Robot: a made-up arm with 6 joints. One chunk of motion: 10 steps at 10 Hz.
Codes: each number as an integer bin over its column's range. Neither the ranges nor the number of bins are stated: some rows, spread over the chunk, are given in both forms.
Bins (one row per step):
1: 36 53 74 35 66 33
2: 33 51 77 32 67 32
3: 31 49 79 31 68 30
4: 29 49 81 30 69 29
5: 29 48 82 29 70 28
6: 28 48 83 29 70 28
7: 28 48 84 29 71 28
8: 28 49 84 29 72 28
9: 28 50 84 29 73 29
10: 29 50 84 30 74 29
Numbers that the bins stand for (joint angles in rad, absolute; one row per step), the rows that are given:
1: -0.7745 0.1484 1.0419 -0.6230 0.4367 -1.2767
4: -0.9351 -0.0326 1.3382 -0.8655 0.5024 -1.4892
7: -0.9580 -0.0779 1.4652 -0.9139 0.5463 -1.5423
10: -0.9351 0.0126 1.4652 -0.8655 0.6120 -1.4892
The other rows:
2: -0.8433 0.0579 1.1689 -0.7685 0.4586 -1.3298
3: -0.8892 -0.0326 1.2535 -0.8170 0.4805 -1.4361
5: -0.9351 -0.0779 1.3805 -0.9139 0.5243 -1.5423
6: -0.9580 -0.0779 1.4228 -0.9139 0.5243 -1.5423
8: -0.9580 -0.0326 1.4652 -0.9139 0.5682 -1.5423
9: -0.9580 0.0126 1.4652 -0.9139 0.5901 -1.4892

